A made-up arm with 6 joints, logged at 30 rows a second.
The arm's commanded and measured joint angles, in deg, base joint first. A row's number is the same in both.
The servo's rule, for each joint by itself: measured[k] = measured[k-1] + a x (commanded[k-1-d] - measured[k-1]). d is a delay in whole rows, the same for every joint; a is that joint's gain. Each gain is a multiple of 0.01, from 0.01 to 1. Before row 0 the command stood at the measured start. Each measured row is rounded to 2 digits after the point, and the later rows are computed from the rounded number. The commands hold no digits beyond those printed.
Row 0, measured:
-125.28 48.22 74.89 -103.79 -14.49 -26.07
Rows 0 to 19, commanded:
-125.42 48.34 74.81 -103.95 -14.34 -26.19
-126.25 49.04 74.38 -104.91 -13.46 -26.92
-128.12 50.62 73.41 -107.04 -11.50 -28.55
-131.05 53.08 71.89 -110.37 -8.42 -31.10
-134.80 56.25 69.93 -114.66 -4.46 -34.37
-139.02 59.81 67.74 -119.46 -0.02 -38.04
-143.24 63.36 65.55 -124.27 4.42 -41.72
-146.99 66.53 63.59 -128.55 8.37 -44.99
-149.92 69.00 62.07 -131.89 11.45 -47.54
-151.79 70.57 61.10 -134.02 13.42 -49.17
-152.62 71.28 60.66 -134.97 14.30 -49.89
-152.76 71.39 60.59 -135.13 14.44 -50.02
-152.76 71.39 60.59 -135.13 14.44 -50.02
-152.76 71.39 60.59 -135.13 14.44 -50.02
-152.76 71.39 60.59 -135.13 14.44 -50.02
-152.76 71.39 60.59 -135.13 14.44 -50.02
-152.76 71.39 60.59 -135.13 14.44 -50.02
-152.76 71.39 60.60 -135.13 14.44 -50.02
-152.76 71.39 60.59 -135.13 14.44 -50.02
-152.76 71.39 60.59 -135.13 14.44 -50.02
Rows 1 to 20, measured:
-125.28 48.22 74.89 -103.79 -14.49 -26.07
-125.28 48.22 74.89 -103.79 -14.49 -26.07
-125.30 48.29 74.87 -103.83 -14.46 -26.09
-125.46 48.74 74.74 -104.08 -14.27 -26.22
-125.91 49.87 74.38 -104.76 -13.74 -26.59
-126.78 51.80 73.71 -106.05 -12.73 -27.31
-128.14 54.47 72.69 -108.03 -11.16 -28.44
-129.99 57.67 71.35 -110.66 -9.04 -29.98
-132.24 61.08 69.78 -113.79 -6.48 -31.86
-134.75 64.35 68.11 -117.18 -3.66 -33.96
-137.33 67.14 66.48 -120.56 -0.79 -36.13
-139.79 69.20 65.03 -123.66 1.91 -38.22
-141.97 70.45 63.85 -126.26 4.26 -40.09
-143.80 71.01 62.97 -128.30 6.19 -41.68
-145.32 71.24 62.33 -129.87 7.76 -43.01
-146.58 71.33 61.86 -131.08 9.03 -44.13
-147.63 71.37 61.52 -132.01 10.06 -45.07
-148.50 71.38 61.27 -132.73 10.89 -45.86
-149.22 71.39 61.09 -133.28 11.56 -46.53
-149.82 71.39 60.96 -133.71 12.11 -47.09
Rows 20 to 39, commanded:
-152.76 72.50 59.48 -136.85 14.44 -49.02
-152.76 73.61 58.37 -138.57 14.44 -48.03
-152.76 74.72 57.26 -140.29 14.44 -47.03
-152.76 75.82 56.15 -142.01 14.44 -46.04
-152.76 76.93 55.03 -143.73 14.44 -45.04
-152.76 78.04 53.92 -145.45 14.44 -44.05
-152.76 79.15 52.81 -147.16 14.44 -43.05
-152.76 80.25 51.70 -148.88 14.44 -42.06
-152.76 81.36 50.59 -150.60 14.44 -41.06
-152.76 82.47 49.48 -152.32 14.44 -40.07
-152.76 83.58 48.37 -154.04 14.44 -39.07
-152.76 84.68 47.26 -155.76 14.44 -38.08
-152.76 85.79 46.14 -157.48 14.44 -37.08
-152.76 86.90 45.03 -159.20 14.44 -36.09
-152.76 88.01 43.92 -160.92 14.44 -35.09
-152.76 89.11 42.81 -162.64 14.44 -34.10
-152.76 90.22 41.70 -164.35 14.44 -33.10
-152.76 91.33 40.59 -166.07 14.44 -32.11
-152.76 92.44 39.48 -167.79 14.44 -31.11
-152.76 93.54 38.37 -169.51 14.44 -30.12
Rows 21 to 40, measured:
-150.32 71.39 60.86 -134.04 12.55 -47.56
-150.73 71.39 60.79 -134.29 12.91 -47.95
-151.08 72.06 60.44 -134.88 13.20 -48.12
-151.37 72.99 59.88 -135.73 13.44 -48.11
-151.61 74.03 59.17 -136.78 13.63 -47.94
-151.81 75.10 58.35 -137.98 13.78 -47.64
-151.97 76.20 57.45 -139.30 13.91 -47.22
-152.10 77.30 56.50 -140.71 14.01 -46.71
-152.21 78.41 55.50 -142.19 14.09 -46.12
-152.30 79.51 54.47 -143.73 14.16 -45.47
-152.38 80.62 53.42 -145.31 14.21 -44.76
-152.44 81.73 52.36 -146.92 14.25 -44.01
-152.49 82.84 51.28 -148.56 14.29 -43.22
-152.54 83.94 50.19 -150.22 14.32 -42.40
-152.58 85.05 49.10 -151.89 14.34 -41.55
-152.61 86.16 48.00 -153.57 14.36 -40.68
-152.64 87.27 46.90 -155.26 14.38 -39.79
-152.66 88.37 45.80 -156.96 14.39 -38.88
-152.68 89.48 44.69 -158.66 14.40 -37.96
-152.69 90.59 43.58 -160.36 14.41 -37.02

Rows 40 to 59, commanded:
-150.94 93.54 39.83 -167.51 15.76 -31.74
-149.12 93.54 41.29 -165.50 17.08 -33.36
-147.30 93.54 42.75 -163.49 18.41 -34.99
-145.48 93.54 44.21 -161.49 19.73 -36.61
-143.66 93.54 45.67 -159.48 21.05 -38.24
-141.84 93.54 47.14 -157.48 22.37 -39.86
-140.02 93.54 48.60 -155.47 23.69 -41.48
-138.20 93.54 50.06 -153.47 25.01 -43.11
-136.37 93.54 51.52 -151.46 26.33 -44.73
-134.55 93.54 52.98 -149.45 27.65 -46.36
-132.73 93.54 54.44 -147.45 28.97 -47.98
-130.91 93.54 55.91 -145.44 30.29 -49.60
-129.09 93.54 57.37 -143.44 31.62 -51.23
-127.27 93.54 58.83 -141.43 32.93 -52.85
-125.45 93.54 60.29 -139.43 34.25 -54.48
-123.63 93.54 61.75 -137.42 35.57 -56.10
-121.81 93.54 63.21 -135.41 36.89 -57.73
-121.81 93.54 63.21 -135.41 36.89 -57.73
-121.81 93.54 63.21 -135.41 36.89 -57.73
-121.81 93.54 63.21 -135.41 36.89 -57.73
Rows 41 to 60, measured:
-152.70 91.70 42.47 -162.07 14.42 -36.07
-152.71 92.80 41.36 -163.78 14.42 -35.12
-152.41 93.24 40.95 -164.64 14.67 -34.58
-151.85 93.42 41.04 -164.84 15.13 -34.38
-151.08 93.49 41.50 -164.53 15.75 -34.48
-150.13 93.52 42.23 -163.83 16.51 -34.82
-149.03 93.53 43.16 -162.83 17.37 -35.37
-147.81 93.54 44.23 -161.60 18.32 -36.09
-146.49 93.54 45.41 -160.19 19.34 -36.95
-145.08 93.54 46.67 -158.64 20.42 -37.94
-143.60 93.54 47.98 -156.99 21.54 -39.03
-142.06 93.54 49.33 -155.26 22.70 -40.20
-140.47 93.54 50.71 -153.46 23.89 -41.44
-138.84 93.54 52.11 -151.62 25.11 -42.75
-137.18 93.54 53.53 -149.74 26.35 -44.11
-135.50 93.54 54.96 -147.83 27.60 -45.51
-133.79 93.54 56.40 -145.90 28.86 -46.95
-132.06 93.54 57.84 -143.95 30.13 -48.41
-130.32 93.54 59.29 -141.99 31.41 -49.90
-128.87 93.54 60.35 -140.48 32.45 -51.15

